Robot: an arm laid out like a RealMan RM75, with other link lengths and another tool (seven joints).
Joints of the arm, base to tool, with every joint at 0 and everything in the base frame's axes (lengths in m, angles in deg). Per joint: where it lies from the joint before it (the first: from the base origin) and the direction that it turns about. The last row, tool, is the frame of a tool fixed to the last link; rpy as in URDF.
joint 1: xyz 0 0 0.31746 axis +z
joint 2: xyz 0 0 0 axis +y
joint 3: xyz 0 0 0.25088 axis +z
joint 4: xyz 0 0 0 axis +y
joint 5: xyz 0 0 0.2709 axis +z
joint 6: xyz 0 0 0 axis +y
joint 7: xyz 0 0 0.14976 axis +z
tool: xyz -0.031 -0.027 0.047 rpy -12.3 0 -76.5
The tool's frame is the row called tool.
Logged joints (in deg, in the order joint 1, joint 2, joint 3, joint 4, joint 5, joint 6, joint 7), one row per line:
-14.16 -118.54 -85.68 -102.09 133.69 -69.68 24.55
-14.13 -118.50 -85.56 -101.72 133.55 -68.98 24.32
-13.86 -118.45 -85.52 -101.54 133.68 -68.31 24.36
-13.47 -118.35 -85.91 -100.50 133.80 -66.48 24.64
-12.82 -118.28 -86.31 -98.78 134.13 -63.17 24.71
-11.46 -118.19 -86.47 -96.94 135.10 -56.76 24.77
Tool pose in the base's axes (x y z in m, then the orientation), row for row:
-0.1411 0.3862 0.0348 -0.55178 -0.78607 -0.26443 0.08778
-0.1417 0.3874 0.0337 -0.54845 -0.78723 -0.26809 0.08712
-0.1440 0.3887 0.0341 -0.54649 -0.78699 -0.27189 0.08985
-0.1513 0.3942 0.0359 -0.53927 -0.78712 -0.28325 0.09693
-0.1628 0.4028 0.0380 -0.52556 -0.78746 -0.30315 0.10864
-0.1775 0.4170 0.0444 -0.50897 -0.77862 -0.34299 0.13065
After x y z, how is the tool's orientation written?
As a quaternion, x y z w.
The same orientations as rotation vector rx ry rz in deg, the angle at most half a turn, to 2 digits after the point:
-94.13 -134.09 -45.11
-93.60 -134.34 -45.75
-93.11 -134.09 -46.32
-91.50 -133.55 -48.06
-88.57 -132.71 -51.09
-84.70 -129.57 -57.08

